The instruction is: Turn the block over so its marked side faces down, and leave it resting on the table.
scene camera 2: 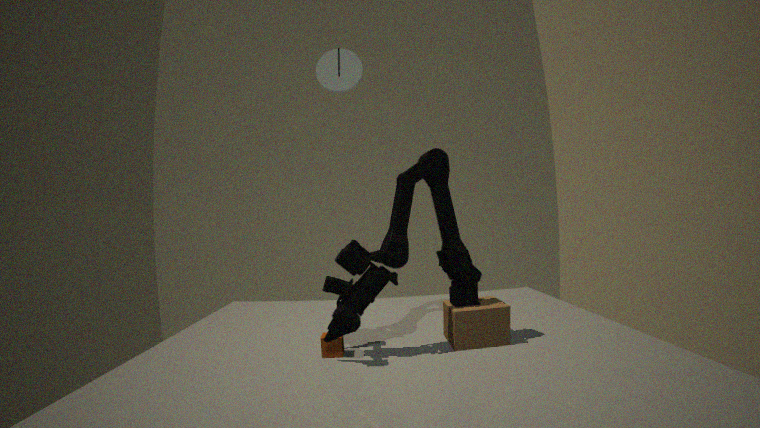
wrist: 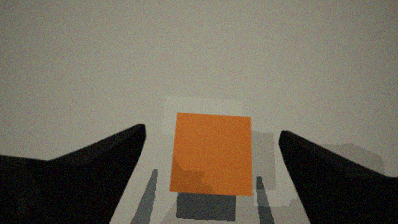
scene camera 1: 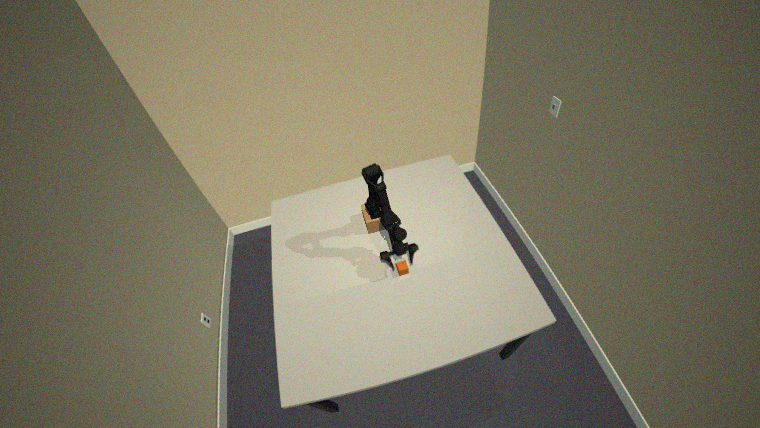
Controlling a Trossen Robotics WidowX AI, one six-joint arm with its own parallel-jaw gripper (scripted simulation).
Labels:
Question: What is my gripper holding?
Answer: Nothing.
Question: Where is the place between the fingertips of my gripper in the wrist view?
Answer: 212, 133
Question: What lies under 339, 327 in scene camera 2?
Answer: My gripper.

